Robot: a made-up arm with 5 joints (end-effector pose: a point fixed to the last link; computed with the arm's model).
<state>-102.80 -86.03 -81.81 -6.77 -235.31</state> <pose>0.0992 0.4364 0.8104 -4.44 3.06 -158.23</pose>
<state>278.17 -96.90 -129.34 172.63 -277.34</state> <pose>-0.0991 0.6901 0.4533 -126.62 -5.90 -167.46</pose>
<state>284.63 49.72 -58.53 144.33 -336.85</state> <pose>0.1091 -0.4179 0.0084 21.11 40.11 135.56</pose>
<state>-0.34 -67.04 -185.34 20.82 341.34</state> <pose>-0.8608 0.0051 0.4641 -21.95 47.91 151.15</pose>
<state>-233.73 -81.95 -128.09 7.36 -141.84</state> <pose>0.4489 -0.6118 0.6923 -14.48 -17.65 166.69</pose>
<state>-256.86 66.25 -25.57 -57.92 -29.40</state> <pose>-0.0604 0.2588 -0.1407 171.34 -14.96 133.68</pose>
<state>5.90 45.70 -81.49 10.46 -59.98</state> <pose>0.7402 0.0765 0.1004 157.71 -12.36 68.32</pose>
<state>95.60 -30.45 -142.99 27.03 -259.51</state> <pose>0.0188 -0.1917 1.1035 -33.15 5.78 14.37</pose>
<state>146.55 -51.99 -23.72 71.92 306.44</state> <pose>-0.1847 0.1220 0.4323 176.95 -2.25 -159.83</pose>
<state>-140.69 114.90 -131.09 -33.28 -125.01</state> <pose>-0.4873 -0.3990 -0.4236 136.23 25.85 -26.22</pose>
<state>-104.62 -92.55 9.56 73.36 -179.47</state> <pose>-0.0228 -0.0875 0.2435 179.91 9.63 74.84</pose>
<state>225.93 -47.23 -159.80 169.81 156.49</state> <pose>0.3063 0.3164 0.8420 -163.14 33.69 74.58</pose>
